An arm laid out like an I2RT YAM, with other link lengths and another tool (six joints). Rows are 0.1 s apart.
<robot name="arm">
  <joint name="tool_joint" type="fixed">
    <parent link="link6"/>
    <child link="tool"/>
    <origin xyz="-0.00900 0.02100 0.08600" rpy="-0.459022 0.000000 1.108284"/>
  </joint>
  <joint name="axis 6" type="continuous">
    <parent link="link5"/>
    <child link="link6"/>
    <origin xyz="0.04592 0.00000 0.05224" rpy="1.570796 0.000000 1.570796"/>
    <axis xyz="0 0 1"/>
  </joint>
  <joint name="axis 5" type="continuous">
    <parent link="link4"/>
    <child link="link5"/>
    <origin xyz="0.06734 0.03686 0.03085" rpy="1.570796 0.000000 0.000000"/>
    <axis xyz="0 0 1"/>
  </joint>
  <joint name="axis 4" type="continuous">
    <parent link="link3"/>
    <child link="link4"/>
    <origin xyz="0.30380 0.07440 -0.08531" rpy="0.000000 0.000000 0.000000"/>
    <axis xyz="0 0 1"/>
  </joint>
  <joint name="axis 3" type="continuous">
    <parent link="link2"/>
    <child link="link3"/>
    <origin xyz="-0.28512 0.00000 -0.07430" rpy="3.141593 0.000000 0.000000"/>
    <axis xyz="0 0 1"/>
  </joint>
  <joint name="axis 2" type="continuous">
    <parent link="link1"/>
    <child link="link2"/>
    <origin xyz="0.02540 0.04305 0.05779" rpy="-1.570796 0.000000 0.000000"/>
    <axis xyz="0 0 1"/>
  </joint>
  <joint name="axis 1" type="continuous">
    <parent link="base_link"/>
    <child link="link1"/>
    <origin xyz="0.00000 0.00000 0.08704" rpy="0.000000 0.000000 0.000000"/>
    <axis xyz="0 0 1"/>
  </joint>
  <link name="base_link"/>
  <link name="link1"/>
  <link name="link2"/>
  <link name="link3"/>
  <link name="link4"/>
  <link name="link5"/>
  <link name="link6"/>
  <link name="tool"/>
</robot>
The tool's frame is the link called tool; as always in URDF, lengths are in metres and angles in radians. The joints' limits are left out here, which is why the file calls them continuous.
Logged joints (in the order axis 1, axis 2, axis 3, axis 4, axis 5, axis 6), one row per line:
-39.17, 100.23, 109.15, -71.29, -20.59, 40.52
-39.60, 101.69, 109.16, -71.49, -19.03, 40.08
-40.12, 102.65, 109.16, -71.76, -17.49, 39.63
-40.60, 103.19, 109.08, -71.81, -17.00, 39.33
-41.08, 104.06, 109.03, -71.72, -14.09, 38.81
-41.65, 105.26, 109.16, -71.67, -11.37, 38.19
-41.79, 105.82, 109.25, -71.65, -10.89, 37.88
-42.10, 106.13, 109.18, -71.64, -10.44, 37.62
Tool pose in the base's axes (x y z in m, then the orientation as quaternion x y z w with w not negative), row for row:
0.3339, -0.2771, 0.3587, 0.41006, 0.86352, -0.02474, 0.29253
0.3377, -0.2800, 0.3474, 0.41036, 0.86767, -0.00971, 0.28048
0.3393, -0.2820, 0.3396, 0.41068, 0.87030, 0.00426, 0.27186
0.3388, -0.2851, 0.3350, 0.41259, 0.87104, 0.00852, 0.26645
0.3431, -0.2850, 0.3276, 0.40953, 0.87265, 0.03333, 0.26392
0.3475, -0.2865, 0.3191, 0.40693, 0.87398, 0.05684, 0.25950
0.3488, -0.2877, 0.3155, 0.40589, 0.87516, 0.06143, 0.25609
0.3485, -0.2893, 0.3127, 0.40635, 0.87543, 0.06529, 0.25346
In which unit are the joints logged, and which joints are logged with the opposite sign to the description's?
The joints are logged in degrees. Opposite sign: axis 5.
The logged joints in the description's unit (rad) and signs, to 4 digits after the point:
-0.6836, 1.7493, 1.9050, -1.2442, 0.3594, 0.7072
-0.6912, 1.7748, 1.9052, -1.2477, 0.3321, 0.6995
-0.7002, 1.7916, 1.9052, -1.2524, 0.3053, 0.6917
-0.7086, 1.8010, 1.9038, -1.2533, 0.2967, 0.6864
-0.7170, 1.8162, 1.9029, -1.2518, 0.2459, 0.6774
-0.7269, 1.8371, 1.9052, -1.2509, 0.1984, 0.6665
-0.7294, 1.8469, 1.9068, -1.2505, 0.1901, 0.6611
-0.7348, 1.8523, 1.9056, -1.2504, 0.1822, 0.6566

